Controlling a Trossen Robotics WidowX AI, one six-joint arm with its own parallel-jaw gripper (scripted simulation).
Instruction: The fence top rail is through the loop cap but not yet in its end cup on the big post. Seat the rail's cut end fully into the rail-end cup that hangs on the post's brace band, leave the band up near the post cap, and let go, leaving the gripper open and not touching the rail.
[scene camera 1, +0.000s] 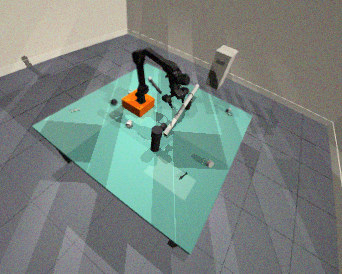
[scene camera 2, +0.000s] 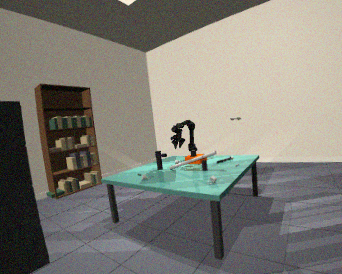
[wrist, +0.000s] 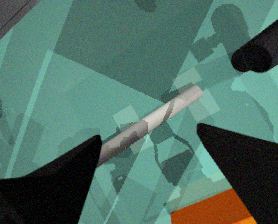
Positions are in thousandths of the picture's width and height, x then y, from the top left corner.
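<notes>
My gripper (wrist: 534, 596) holds nothing, and it is open. There is a light grey top rail (wrist: 441, 632) that I can see too.
</notes>
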